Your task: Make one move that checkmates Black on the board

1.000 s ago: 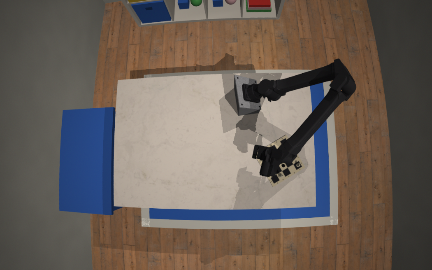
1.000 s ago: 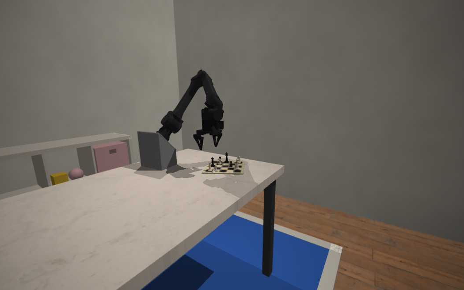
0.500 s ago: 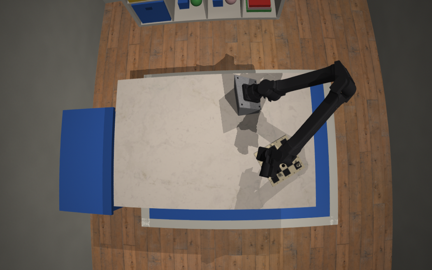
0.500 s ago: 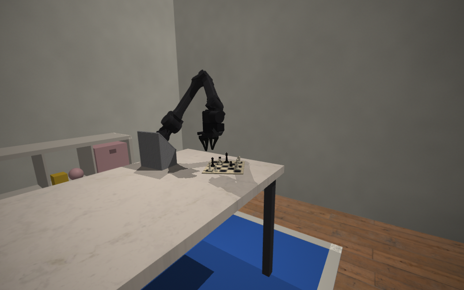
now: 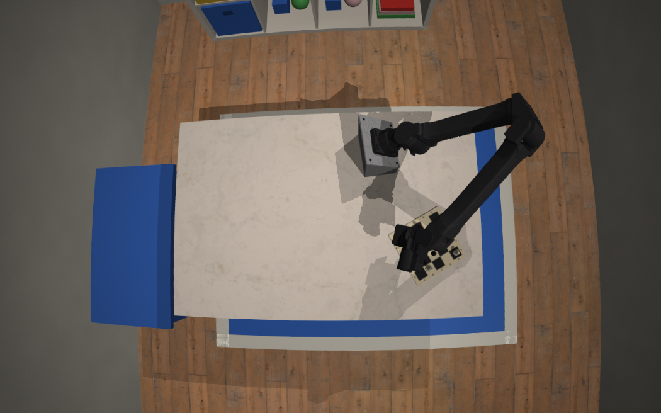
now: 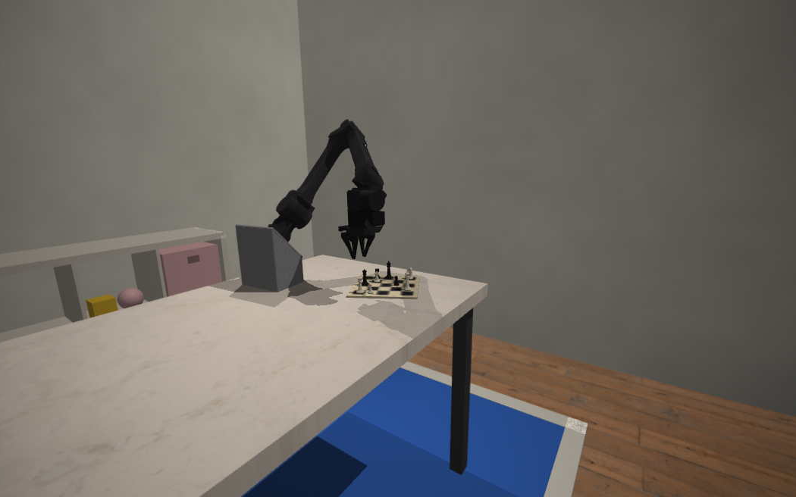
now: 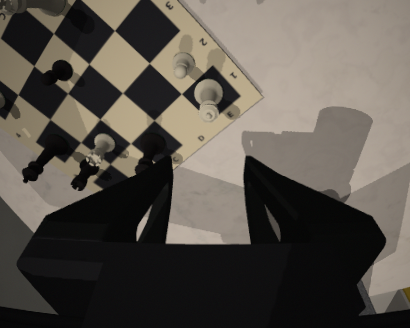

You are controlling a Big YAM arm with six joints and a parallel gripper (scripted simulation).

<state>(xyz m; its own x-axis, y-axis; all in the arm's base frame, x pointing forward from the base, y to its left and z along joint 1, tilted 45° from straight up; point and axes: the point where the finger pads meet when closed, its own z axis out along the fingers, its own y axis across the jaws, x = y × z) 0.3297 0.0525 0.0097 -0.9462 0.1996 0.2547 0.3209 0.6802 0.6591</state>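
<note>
Now: the white rook 10 cm below my hand. From my hand the other things lie so: white pawn: 3 cm ahead, 1 cm to the left, 11 cm below; then black pawn: 7 cm ahead, 12 cm to the left, 11 cm below; then small chessboard: 3 cm ahead, 10 cm to the left, 12 cm below.
</note>
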